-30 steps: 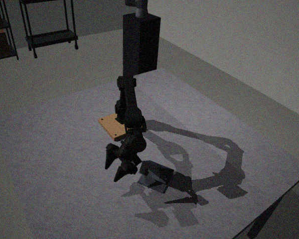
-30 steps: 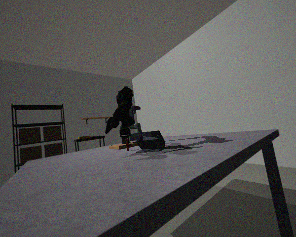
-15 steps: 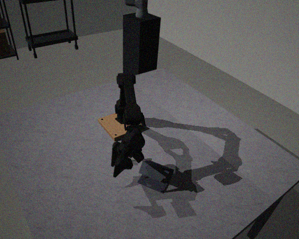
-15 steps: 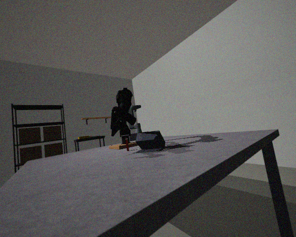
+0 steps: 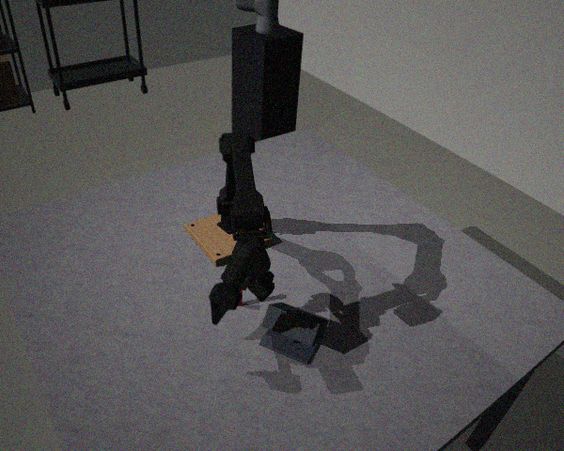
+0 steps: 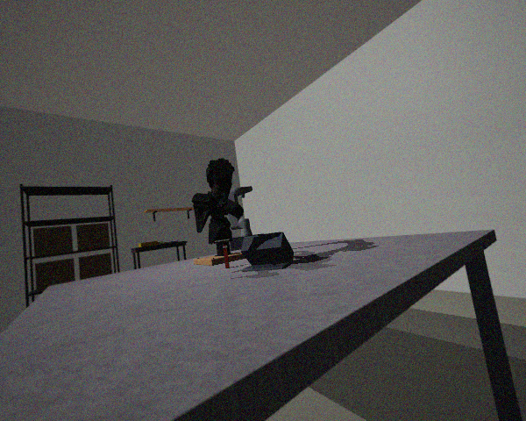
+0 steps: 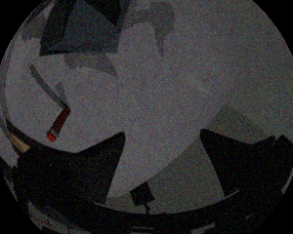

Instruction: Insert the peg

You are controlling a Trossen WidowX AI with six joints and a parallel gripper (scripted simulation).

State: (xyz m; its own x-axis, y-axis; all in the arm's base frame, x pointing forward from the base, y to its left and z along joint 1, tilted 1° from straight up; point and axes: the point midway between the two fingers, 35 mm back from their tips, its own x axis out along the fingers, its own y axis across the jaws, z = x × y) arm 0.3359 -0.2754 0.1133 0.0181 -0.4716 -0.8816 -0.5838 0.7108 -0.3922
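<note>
Now: gripper tip 80 mm past the red peg, 120 mm to the right of it and 60 mm above it. Also, from my gripper tip: dark sloped panel 90 mm ahead, 160 mm to the left, 70 mm below.
</note>
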